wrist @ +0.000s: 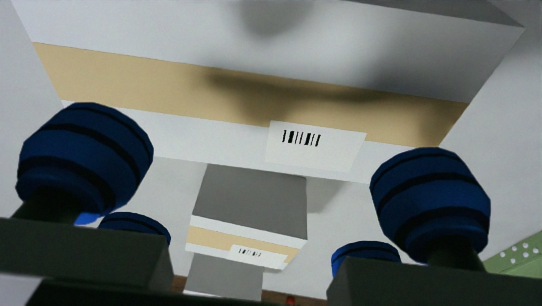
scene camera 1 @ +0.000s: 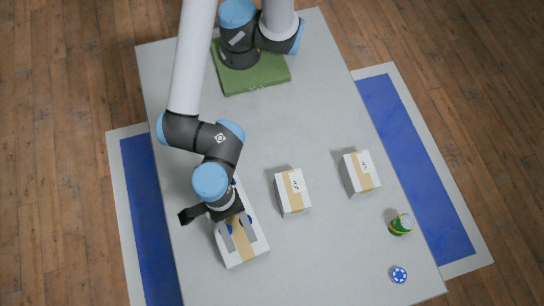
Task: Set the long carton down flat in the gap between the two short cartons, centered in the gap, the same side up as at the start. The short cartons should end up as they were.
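Frame: origin at the arm's base, x right, y back, z down, level; metres.
Where they show: hand, its tool point: (wrist: 257,211); arm's base, origin of its link: (scene camera 1: 239,53).
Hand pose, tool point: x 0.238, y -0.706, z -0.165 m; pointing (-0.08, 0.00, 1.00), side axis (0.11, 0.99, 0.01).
Each offset is from my tool point to the centre of the thing.
The long white carton @[dz +0.149, dx -0.001, dy -0.013 m] (scene camera 1: 259,244) (wrist: 150,30) lies flat on the table, tan tape strip and barcode label up, left of both short cartons in the scene view. My suction gripper (scene camera 1: 231,206) (wrist: 254,207) is above it, partly hiding it. Its blue cups appear apart from the top and hold nothing. The nearer short carton @[dz +0.149, dx -0.238, dy +0.014 m] (scene camera 1: 292,192) (wrist: 250,200) and the farther short carton @[dz +0.149, dx -0.510, dy +0.006 m] (scene camera 1: 361,172) (wrist: 225,277) stand label up, with a gap between them. In the wrist view the farther one is partly hidden.
A green and yellow can @[dz +0.140, dx -0.583, dy -0.225 m] (scene camera 1: 401,225) stands near the right table edge, and a blue and white disc @[dz +0.188, dx -0.510, dy -0.384 m] (scene camera 1: 399,275) lies near the front right. The arm's green base plate (scene camera 1: 272,75) (wrist: 520,255) is at the back. Blue floor mats (scene camera 1: 415,170) flank the table.
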